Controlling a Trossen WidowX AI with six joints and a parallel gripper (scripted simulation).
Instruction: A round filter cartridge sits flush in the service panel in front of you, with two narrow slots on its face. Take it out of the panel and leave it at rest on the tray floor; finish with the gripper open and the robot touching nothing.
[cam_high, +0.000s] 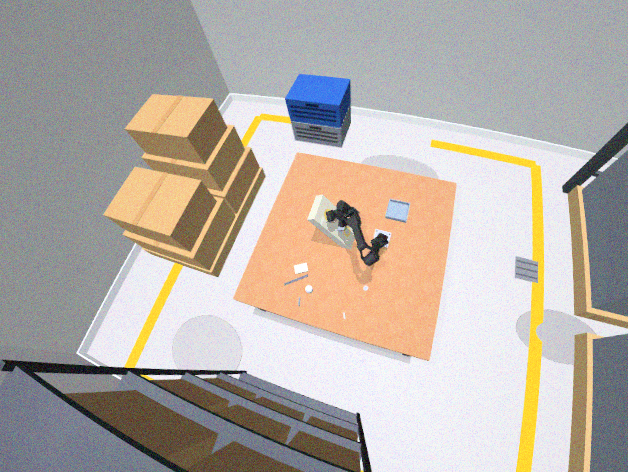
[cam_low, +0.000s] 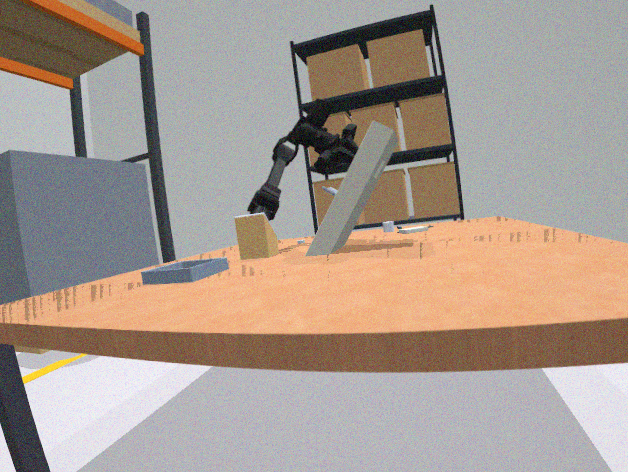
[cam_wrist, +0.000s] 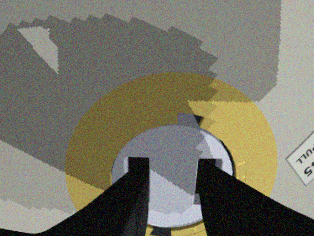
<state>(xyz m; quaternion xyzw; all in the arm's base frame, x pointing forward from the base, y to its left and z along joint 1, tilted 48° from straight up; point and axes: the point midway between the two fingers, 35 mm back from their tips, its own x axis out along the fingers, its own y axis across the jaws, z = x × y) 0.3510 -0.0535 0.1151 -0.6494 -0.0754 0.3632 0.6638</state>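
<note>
My gripper tip is 1 cm short of the round filter cartridge and 1 cm above it. Also, from my gripper tip: white card: 33 cm to the left, 24 cm below, 6 cm ahead; shallow grey-blue tray: 38 cm behind, 34 cm to the right, 23 cm below; service panel: 8 cm below, 4 cm behind, 1 cm to the right.
</note>
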